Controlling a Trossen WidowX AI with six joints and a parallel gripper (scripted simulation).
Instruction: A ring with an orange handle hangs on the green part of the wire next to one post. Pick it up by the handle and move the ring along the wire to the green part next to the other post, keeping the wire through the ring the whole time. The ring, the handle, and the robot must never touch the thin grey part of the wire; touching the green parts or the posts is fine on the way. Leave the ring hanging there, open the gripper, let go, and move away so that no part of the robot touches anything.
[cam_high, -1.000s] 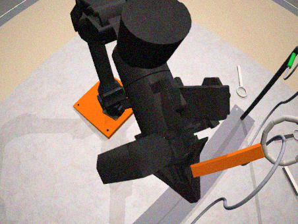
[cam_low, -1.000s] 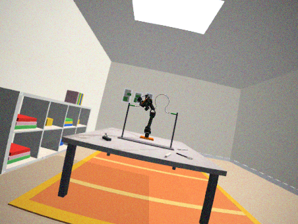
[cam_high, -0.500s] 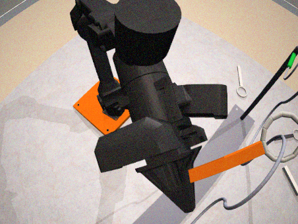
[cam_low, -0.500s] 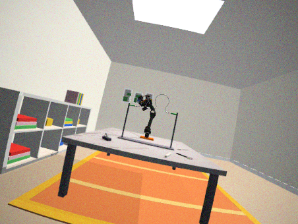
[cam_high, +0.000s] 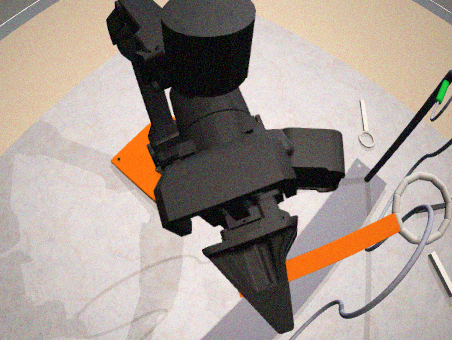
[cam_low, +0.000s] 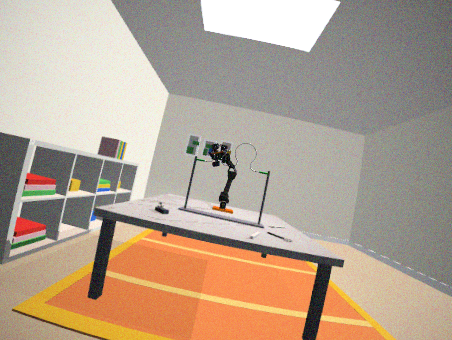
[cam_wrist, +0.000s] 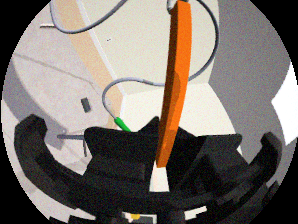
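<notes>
The ring tool with orange handle is 9 cm to the left of my gripper tip, 2 cm ahead of it and 2 cm above it. Round my gripper tip: ring tool 63 cm to the left, 46 cm below, 5 cm ahead; white block 46 cm below, 43 cm ahead, 34 cm to the left.
</notes>
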